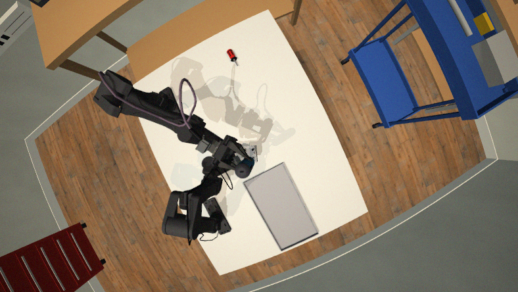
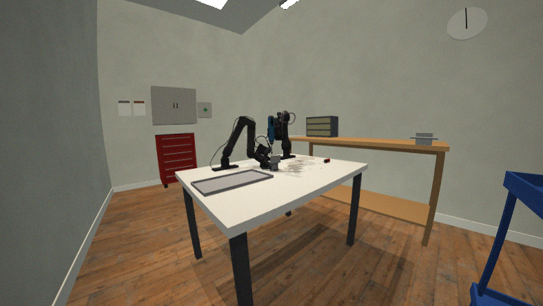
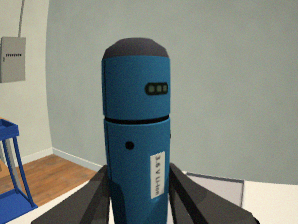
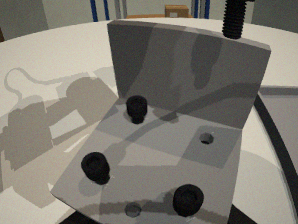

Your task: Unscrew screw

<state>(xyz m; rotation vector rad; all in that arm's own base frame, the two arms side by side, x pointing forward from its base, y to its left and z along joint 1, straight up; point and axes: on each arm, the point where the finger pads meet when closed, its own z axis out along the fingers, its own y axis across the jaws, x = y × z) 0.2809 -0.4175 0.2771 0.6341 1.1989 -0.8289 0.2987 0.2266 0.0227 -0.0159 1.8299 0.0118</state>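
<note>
The grey bracket lies 5 cm above my right hand. The rest, counted from my right hand: flat grey tray 32 cm to the right, 4 cm ahead, 2 cm below; then red-handled screwdriver 47 cm to the left, 11 cm ahead, 1 cm below.
</note>
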